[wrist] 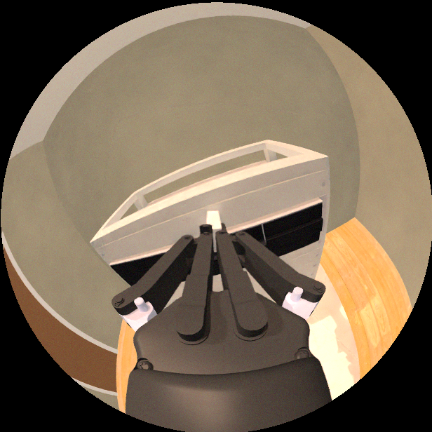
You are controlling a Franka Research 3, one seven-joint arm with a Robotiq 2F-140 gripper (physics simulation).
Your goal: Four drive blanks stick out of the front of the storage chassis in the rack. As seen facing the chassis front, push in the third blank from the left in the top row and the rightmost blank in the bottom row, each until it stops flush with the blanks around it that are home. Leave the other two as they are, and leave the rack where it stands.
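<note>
The storage chassis shows its black front (295,242) across the rack, with two rows of dark blanks visible at the right. A thin pale upright edge (264,234) shows in the top row, right of the fingers. My gripper (212,219) is shut, with its pale fingertip pads together and no blank between them. The tips are in front of the middle of the chassis and overlap its upper edge in the view. The fingers and linkages hide the middle of both rows. How far each blank stands out, and whether the tips touch one, I cannot tell.
The pale rack (280,186) surrounds the chassis, with an open frame on top. A wooden surface (372,280) lies at the right, with a bright pale patch (332,345) beside the gripper body. A grey-green wall (200,95) stands behind.
</note>
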